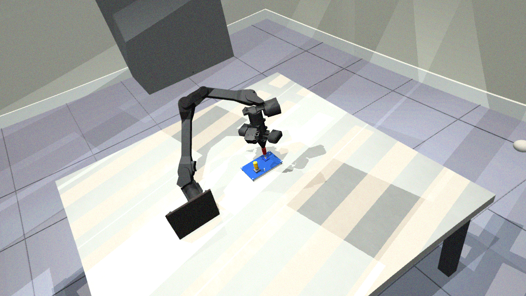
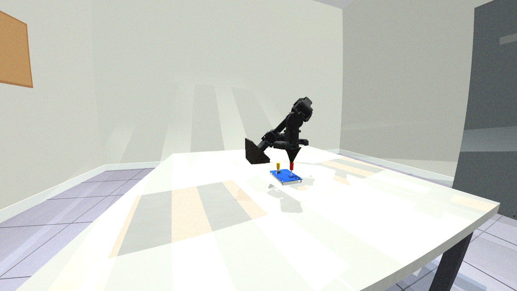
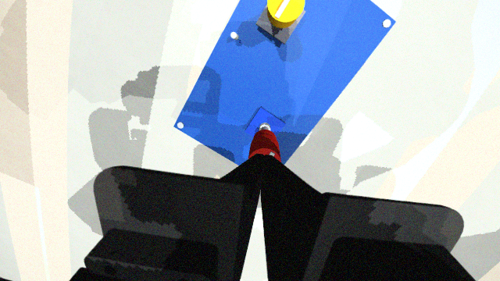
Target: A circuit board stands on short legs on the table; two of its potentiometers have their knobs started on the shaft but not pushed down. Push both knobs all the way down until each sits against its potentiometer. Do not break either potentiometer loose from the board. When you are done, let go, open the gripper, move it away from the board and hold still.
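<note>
My gripper tip is 10 mm above the red knob. Also, from my gripper tip: yellow knob 70 mm behind, 40 mm to the right, 30 mm below.
</note>
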